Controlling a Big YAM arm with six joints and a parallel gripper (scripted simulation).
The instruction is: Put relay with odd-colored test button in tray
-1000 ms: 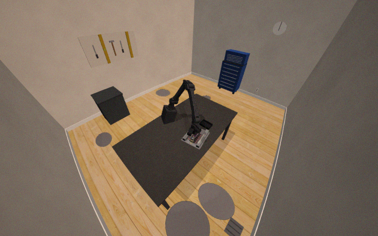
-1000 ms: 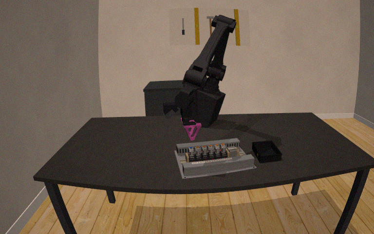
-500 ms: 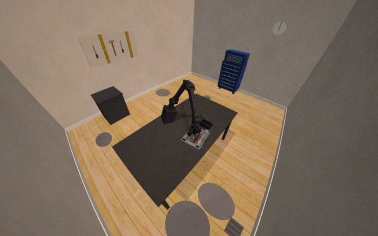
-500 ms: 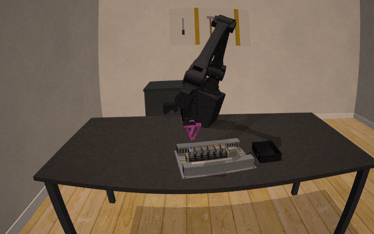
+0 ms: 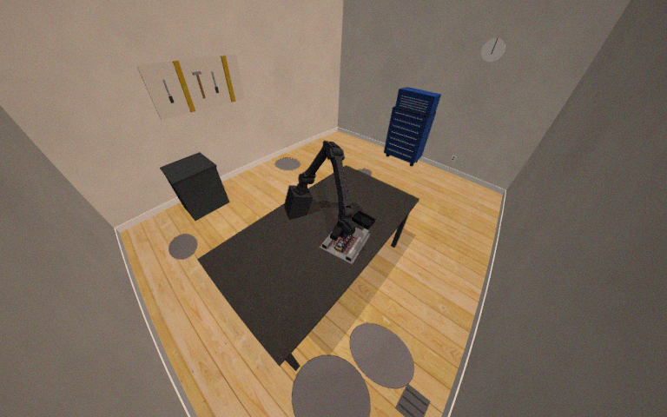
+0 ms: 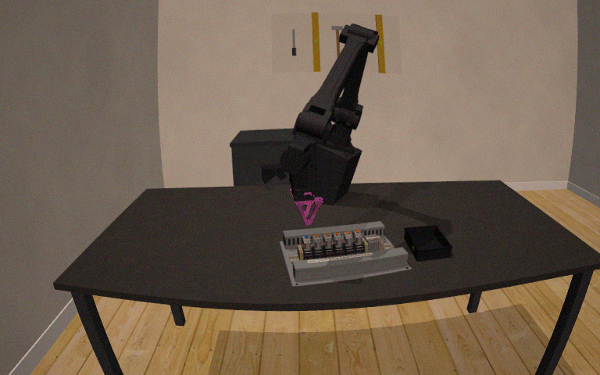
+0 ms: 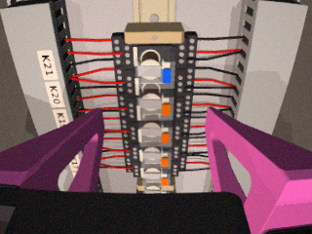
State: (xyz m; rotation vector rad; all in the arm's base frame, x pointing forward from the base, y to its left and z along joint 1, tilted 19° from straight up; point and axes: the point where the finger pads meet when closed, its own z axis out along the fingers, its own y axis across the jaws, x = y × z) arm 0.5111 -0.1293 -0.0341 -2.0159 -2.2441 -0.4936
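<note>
My gripper is now 80 mm above the relay. The rest, counted from my hand: black tray 20 mm behind, 360 mm to the left, 110 mm below.
</note>
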